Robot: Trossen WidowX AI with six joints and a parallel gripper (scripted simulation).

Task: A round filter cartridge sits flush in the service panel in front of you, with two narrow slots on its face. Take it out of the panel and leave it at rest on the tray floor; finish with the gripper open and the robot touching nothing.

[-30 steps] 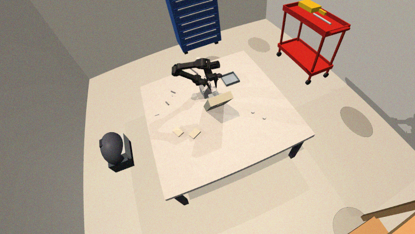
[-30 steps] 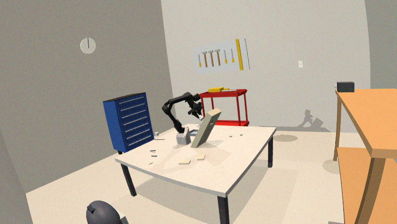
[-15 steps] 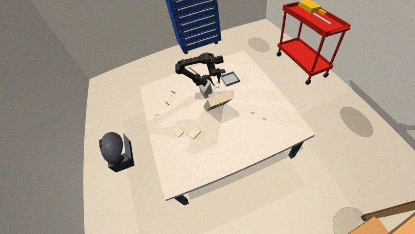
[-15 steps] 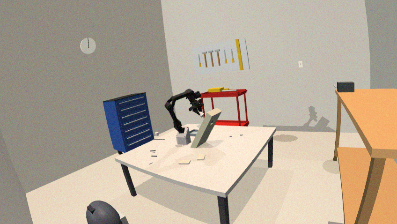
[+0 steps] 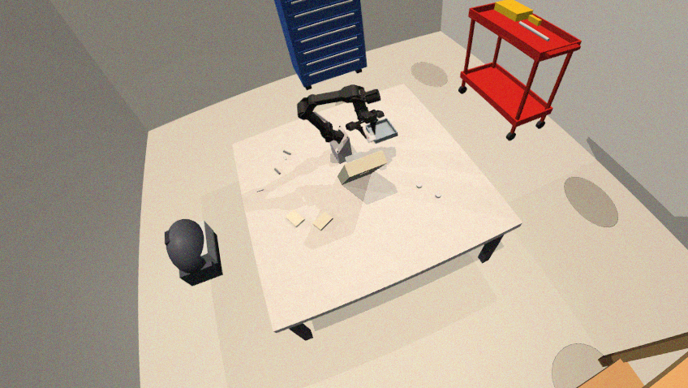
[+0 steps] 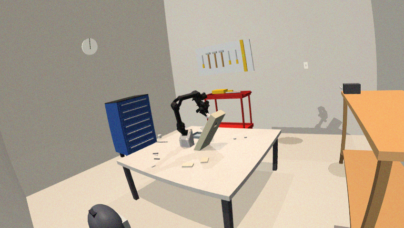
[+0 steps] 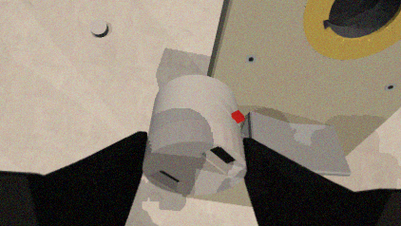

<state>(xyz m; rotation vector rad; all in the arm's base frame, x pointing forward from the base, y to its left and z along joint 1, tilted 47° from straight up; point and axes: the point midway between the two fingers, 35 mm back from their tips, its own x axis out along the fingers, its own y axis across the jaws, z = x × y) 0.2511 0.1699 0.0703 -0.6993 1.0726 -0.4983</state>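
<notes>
The grey tray lies 29 cm below my gripper tip, 27 cm behind it and 22 cm to the left of it. Round my gripper tip: round grey filter cartridge (right at my gripper tip).
</notes>
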